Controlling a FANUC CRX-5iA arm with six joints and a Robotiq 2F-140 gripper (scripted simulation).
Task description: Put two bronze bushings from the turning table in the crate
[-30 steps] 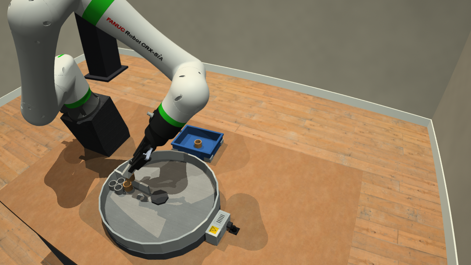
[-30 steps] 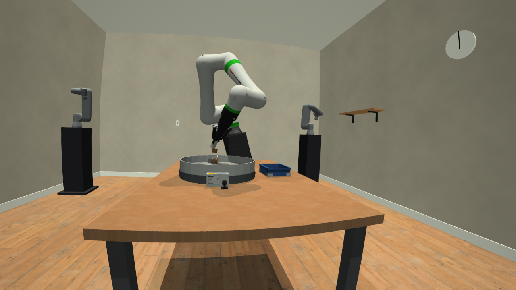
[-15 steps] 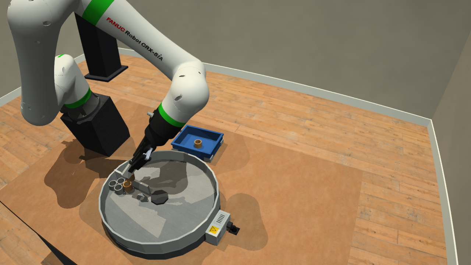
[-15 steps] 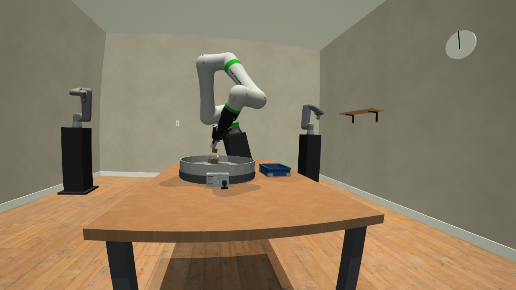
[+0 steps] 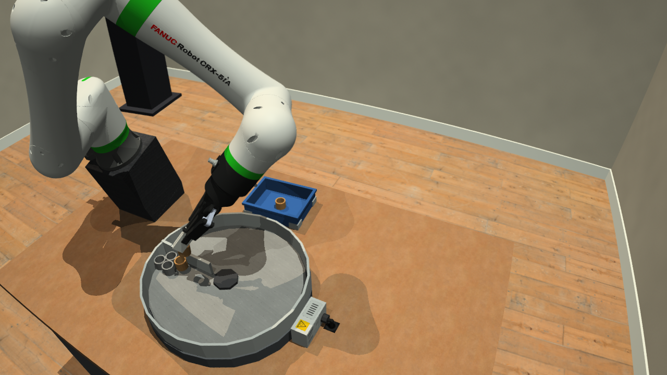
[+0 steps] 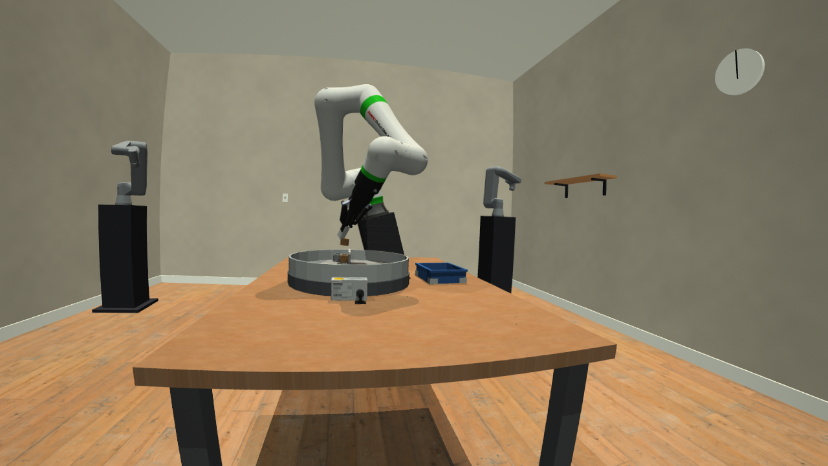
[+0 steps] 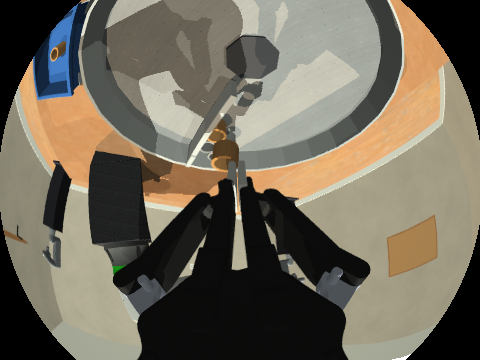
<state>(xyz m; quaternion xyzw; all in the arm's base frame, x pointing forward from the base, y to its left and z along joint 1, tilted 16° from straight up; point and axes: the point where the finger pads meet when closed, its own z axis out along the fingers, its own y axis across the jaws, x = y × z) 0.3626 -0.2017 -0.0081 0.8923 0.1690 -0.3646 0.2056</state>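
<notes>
My gripper is now 8 cm short of the blue crate, 37 cm to the right of it and 15 cm above it. Also, from my hand: grey turning table: 8 cm ahead, 1 cm to the left, 13 cm below.
</notes>
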